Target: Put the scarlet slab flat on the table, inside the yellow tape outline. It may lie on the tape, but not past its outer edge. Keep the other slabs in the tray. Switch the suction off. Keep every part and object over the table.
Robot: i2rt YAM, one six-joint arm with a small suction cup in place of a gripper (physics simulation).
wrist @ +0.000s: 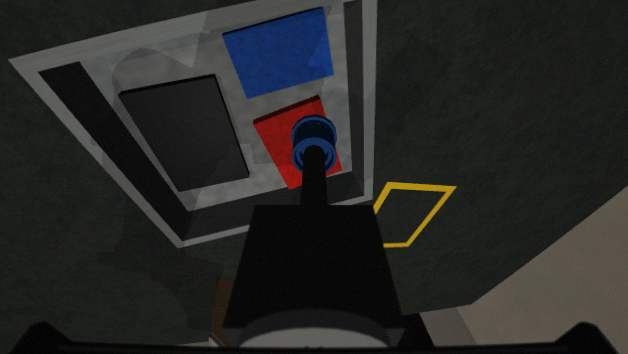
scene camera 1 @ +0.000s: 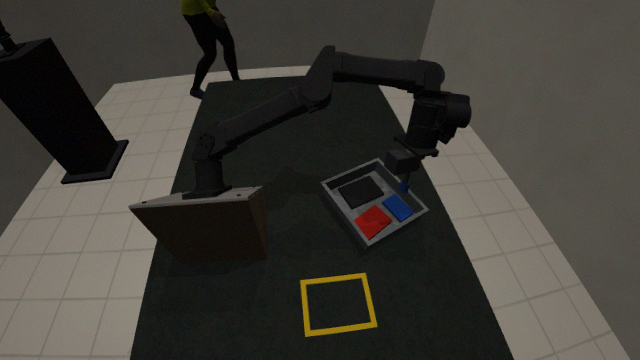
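Pixels of known places: hand, its tool point: (wrist: 314,135) (scene camera 1: 402,190); arm's base, origin of its link: (scene camera 1: 210,193).
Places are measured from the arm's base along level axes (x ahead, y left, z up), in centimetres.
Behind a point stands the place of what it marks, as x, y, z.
Observation:
The scarlet slab (scene camera 1: 372,221) {41.4, -3.5, -16.2} (wrist: 280,142) {42.0, -0.7, -16.2} lies flat in the grey tray (scene camera 1: 398,227) {46.8, -8.6, -12.6} (wrist: 370,100) {49.6, -7.3, -12.5}. The blue slab (scene camera 1: 398,208) {50.8, -0.2, -16.3} (wrist: 282,52) {51.3, 0.4, -16.3} and the larger black slab (scene camera 1: 361,192) {41.0, 7.5, -16.3} (wrist: 185,132) {42.4, 8.8, -16.3} also lie in the tray. My suction cup (scene camera 1: 404,187) (wrist: 314,132) points down above the tray, with nothing on it, so it is open. In the wrist view it covers part of the scarlet slab; in the scene view it shows behind the blue slab. The yellow tape outline (scene camera 1: 305,307) {19.2, -24.1, -17.4} (wrist: 422,187) {34.8, -24.6, -17.4} is on the table, apart from the tray, with no slab in it.
The arm's base stands on a brown block (scene camera 1: 215,230) {1.6, -9.6, -1.2} left of the tray. A dark pillar (scene camera 1: 60,110) stands on the floor at the left. A person (scene camera 1: 202,45) stands by the table's far end. The tray has raised walls. The table's right edge runs near the tray.

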